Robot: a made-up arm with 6 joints. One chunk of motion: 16 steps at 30 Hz.
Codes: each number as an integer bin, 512 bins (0 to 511) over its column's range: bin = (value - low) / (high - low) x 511, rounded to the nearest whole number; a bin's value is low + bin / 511 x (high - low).
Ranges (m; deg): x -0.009..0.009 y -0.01..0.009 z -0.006..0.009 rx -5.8..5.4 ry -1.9..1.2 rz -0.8..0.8
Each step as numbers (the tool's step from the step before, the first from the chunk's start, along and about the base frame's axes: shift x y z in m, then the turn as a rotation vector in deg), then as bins.
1 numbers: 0.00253 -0.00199 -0.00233 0.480 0.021 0.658
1 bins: 327 215 125 287 317 466
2 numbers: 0.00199 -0.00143 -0.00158 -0.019 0.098 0.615
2 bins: 312 230 151 264 329 452
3 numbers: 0.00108 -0.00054 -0.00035 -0.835 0.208 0.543
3 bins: 286 254 192 227 347 429
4 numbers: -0.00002 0.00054 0.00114 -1.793 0.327 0.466
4 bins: 255 283 243 183 367 404
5 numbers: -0.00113 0.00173 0.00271 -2.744 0.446 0.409
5 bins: 223 315 297 139 387 386
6 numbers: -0.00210 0.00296 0.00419 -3.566 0.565 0.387
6 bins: 196 349 347 102 406 379
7 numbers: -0.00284 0.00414 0.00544 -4.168 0.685 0.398
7 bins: 175 380 390 74 426 383
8 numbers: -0.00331 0.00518 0.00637 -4.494 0.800 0.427
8 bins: 162 408 421 60 445 392
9 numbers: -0.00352 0.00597 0.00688 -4.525 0.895 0.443
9 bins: 156 430 439 58 461 397
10 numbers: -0.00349 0.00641 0.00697 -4.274 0.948 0.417
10 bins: 156 441 442 70 469 389
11 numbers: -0.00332 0.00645 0.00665 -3.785 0.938 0.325
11 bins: 161 442 431 92 468 359
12 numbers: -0.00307 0.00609 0.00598 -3.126 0.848 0.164
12 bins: 168 433 408 122 453 308
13 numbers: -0.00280 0.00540 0.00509 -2.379 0.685 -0.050
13 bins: 176 414 378 156 426 240
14 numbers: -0.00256 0.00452 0.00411 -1.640 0.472 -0.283
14 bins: 183 391 344 190 391 165
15 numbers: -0.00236 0.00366 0.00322 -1.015 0.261 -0.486
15 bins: 189 367 314 218 356 100
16 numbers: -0.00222 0.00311 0.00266 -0.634 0.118 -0.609
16 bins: 192 353 295 236 333 61
